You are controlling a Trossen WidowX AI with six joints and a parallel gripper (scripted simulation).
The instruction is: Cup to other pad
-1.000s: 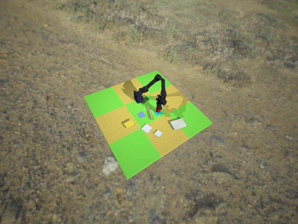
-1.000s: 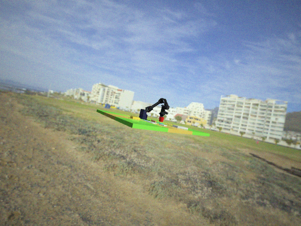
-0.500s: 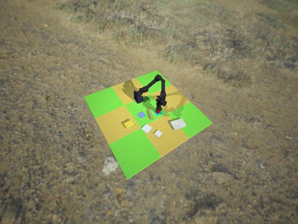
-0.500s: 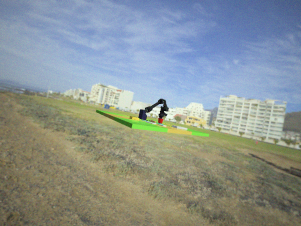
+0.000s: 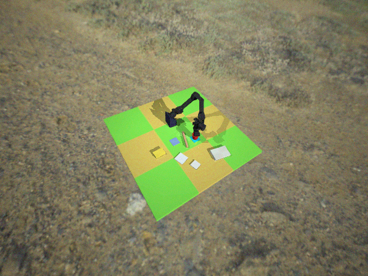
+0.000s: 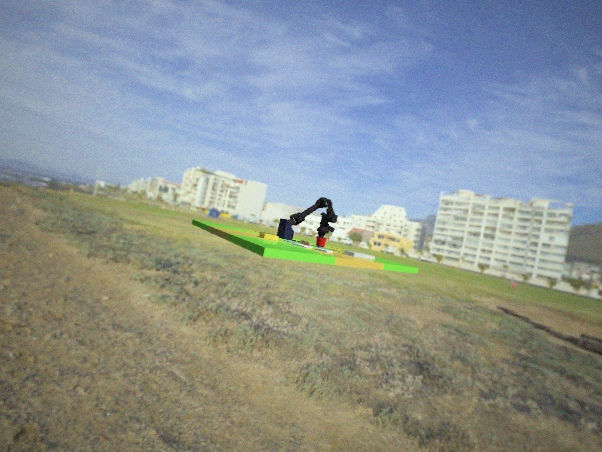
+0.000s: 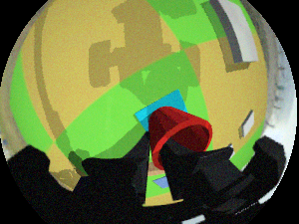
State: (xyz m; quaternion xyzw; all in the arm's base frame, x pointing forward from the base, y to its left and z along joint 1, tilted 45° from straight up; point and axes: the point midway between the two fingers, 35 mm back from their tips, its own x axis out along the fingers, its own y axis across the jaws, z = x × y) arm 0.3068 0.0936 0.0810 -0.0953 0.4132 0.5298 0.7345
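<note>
The red cup lies 2 cm ahead of my gripper tip and 2 cm to the right of it. Round my gripper tip: wooden stick: 1 cm behind, 12 cm to the right, 4 cm below; then cyan pad: 3 cm ahead, 2 cm to the right, 5 cm below; then yellow block: 1 cm behind, 45 cm to the right, 3 cm below.
</note>
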